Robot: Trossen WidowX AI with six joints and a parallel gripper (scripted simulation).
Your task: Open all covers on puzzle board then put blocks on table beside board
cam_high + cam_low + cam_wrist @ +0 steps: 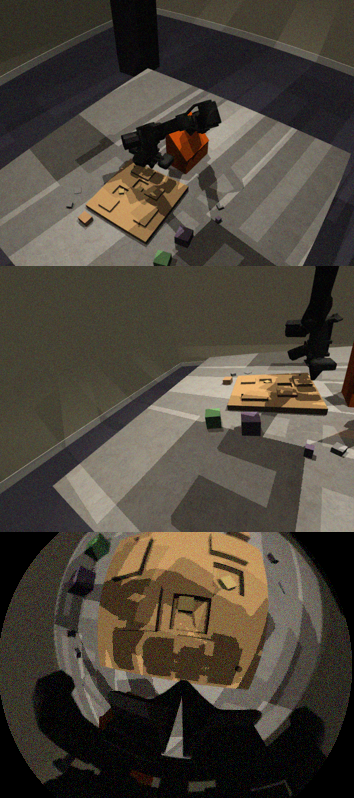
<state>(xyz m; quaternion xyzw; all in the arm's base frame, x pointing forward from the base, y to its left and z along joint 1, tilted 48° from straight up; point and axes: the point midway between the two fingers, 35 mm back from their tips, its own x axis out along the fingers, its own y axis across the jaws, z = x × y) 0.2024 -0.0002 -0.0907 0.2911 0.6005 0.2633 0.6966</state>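
The tan puzzle board is 14 cm ahead of my gripper tip, 3 cm to the left of it and 2 cm below it. Also, from my gripper tip: small purple block 35 cm to the left, 6 cm ahead, 3 cm below; then brown cube 33 cm ahead, 8 cm to the right, 3 cm below; then purple cube 28 cm to the left, 20 cm ahead, 2 cm below.
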